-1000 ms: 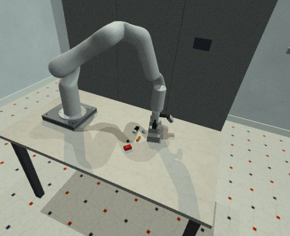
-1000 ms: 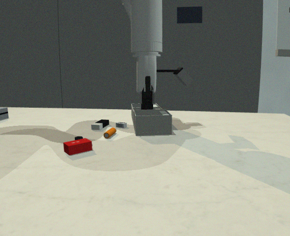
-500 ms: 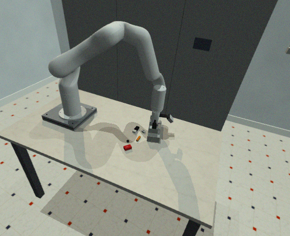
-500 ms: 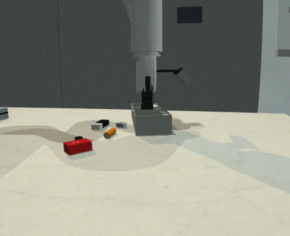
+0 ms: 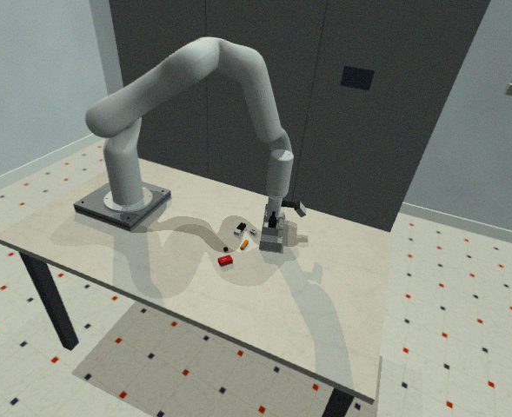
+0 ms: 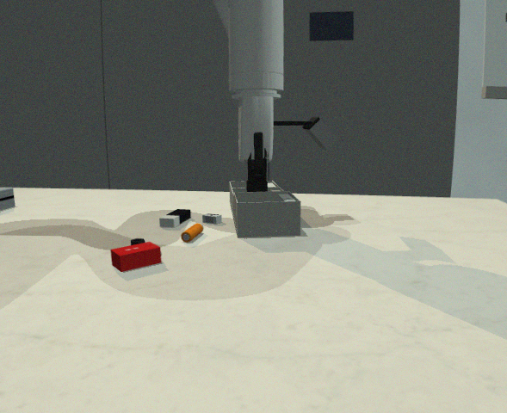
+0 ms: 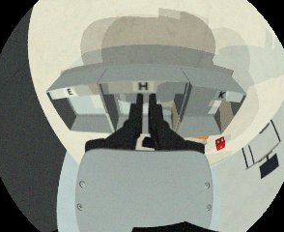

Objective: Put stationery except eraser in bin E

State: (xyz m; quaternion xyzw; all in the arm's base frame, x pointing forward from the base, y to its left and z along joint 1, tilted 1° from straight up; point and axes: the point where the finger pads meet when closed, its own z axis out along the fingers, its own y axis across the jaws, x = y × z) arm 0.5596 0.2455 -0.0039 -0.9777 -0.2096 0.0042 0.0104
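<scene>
Now: the bin block 1 cm below my hand. The rest, counted from my hand: black-and-white block: 10 cm behind, 9 cm to the right, 3 cm below; grey block: 6 cm to the right, 5 cm behind, 3 cm below; orange cylinder: 15 cm to the right, 4 cm behind, 3 cm below.
</scene>
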